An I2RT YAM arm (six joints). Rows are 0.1 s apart.
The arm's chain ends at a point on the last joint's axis. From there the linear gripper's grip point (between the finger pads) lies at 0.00 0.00 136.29 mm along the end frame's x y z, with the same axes.
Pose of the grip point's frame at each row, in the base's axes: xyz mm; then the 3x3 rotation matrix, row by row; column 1 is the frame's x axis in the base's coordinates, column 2 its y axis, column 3 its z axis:
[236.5, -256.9, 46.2], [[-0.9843, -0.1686, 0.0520], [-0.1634, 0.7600, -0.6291], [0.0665, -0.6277, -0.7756]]
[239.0, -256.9, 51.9], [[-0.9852, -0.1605, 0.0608], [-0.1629, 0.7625, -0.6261], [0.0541, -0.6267, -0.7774]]
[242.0, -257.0, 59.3], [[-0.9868, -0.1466, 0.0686], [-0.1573, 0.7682, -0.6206], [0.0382, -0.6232, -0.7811]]
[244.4, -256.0, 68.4], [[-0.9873, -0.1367, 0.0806], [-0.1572, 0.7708, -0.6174], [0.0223, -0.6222, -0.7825]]
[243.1, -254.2, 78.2], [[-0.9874, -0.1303, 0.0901], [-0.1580, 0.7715, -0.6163], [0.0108, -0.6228, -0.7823]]
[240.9, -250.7, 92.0], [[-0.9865, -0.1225, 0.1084], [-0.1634, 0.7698, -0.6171], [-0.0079, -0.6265, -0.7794]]
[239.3, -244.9, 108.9], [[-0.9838, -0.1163, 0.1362], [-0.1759, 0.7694, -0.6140], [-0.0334, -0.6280, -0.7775]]
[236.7, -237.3, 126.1], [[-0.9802, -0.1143, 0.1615], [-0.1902, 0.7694, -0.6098], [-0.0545, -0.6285, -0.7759]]
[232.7, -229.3, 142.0], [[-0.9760, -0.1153, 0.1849], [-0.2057, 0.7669, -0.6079], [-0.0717, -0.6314, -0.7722]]
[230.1, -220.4, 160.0], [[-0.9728, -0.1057, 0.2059], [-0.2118, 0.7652, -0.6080], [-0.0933, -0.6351, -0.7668]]
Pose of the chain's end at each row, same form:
[229.4, -171.2, 151.9], [[-0.9843, -0.1686, 0.0520], [-0.1634, 0.7600, -0.6291], [0.0665, -0.6277, -0.7756]]
[230.7, -171.6, 157.9], [[-0.9852, -0.1605, 0.0608], [-0.1629, 0.7625, -0.6261], [0.0541, -0.6267, -0.7774]]
[232.7, -172.4, 165.8], [[-0.9868, -0.1466, 0.0686], [-0.1573, 0.7682, -0.6206], [0.0382, -0.6232, -0.7811]]
[233.4, -171.9, 175.0], [[-0.9873, -0.1367, 0.0806], [-0.1572, 0.7708, -0.6174], [0.0223, -0.6222, -0.7825]]
[230.8, -170.2, 184.8], [[-0.9874, -0.1303, 0.0901], [-0.1580, 0.7715, -0.6163], [0.0108, -0.6228, -0.7823]]
[226.1, -166.6, 198.2], [[-0.9865, -0.1225, 0.1084], [-0.1634, 0.7698, -0.6171], [-0.0079, -0.6265, -0.7794]]
[220.7, -161.2, 214.9], [[-0.9838, -0.1163, 0.1362], [-0.1759, 0.7694, -0.6140], [-0.0334, -0.6280, -0.7775]]
[214.7, -154.2, 231.8], [[-0.9802, -0.1143, 0.1615], [-0.1902, 0.7694, -0.6098], [-0.0545, -0.6285, -0.7759]]
[207.5, -146.4, 247.2], [[-0.9760, -0.1153, 0.1849], [-0.2057, 0.7669, -0.6079], [-0.0717, -0.6314, -0.7722]]
[202.0, -137.5, 264.5], [[-0.9728, -0.1057, 0.2059], [-0.2118, 0.7652, -0.6080], [-0.0933, -0.6351, -0.7668]]

